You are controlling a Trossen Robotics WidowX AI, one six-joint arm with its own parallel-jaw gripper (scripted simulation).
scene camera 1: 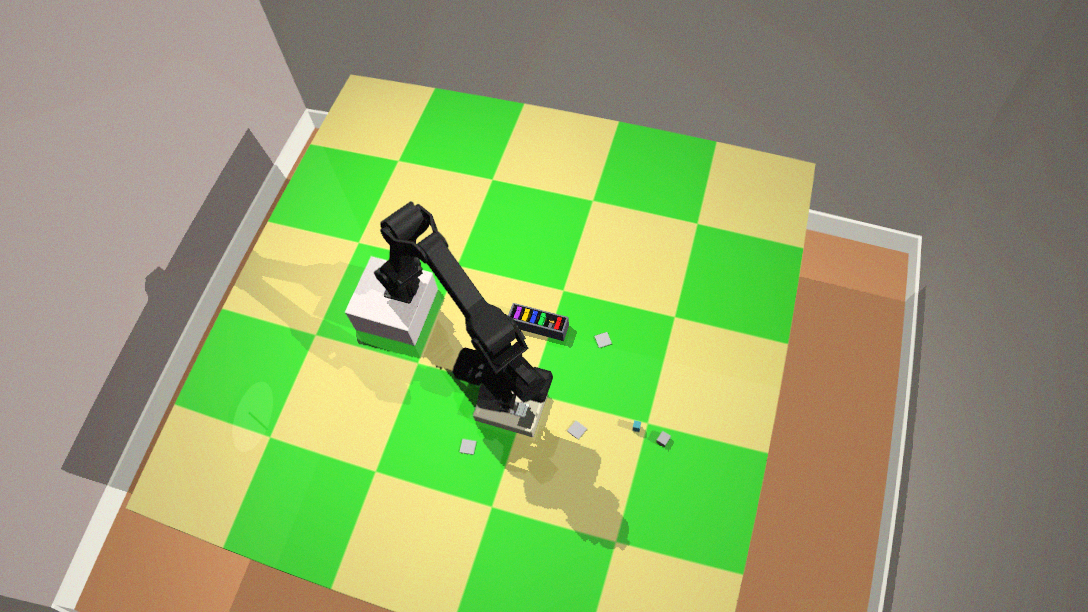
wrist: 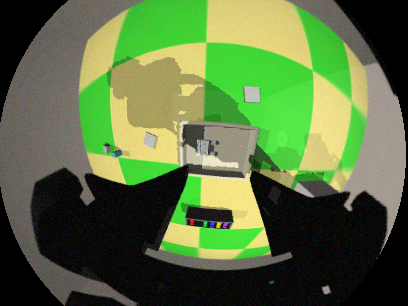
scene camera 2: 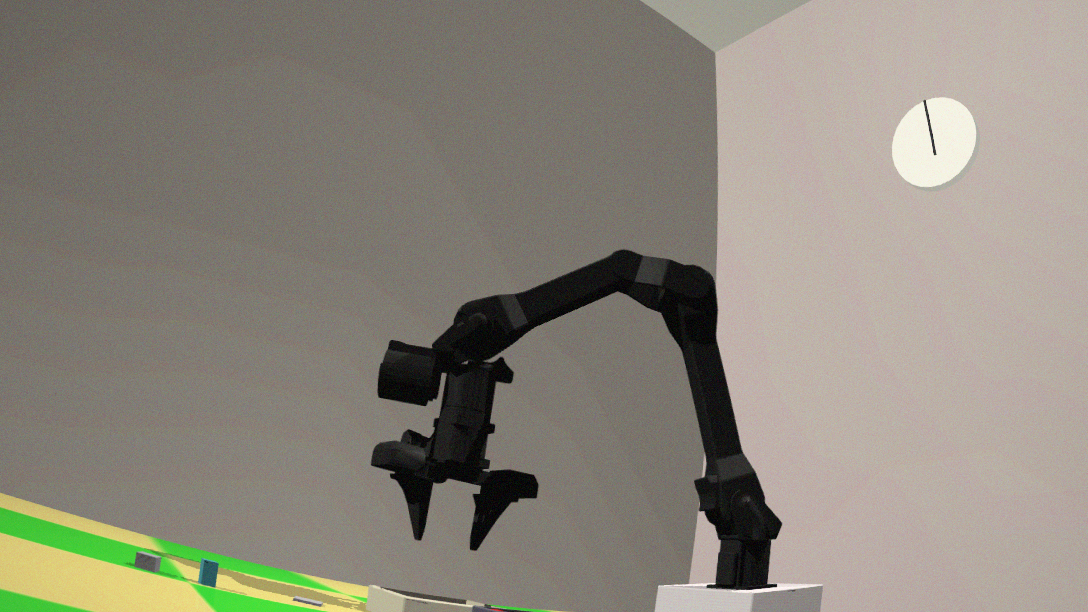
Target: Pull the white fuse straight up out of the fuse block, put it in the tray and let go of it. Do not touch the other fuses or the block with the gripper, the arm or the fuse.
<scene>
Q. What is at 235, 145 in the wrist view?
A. A cream tray.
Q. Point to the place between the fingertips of my gripper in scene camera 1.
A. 506, 391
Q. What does my gripper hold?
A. Nothing.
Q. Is my gripper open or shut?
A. Open.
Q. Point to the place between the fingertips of my gripper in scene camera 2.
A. At 446, 545
</scene>
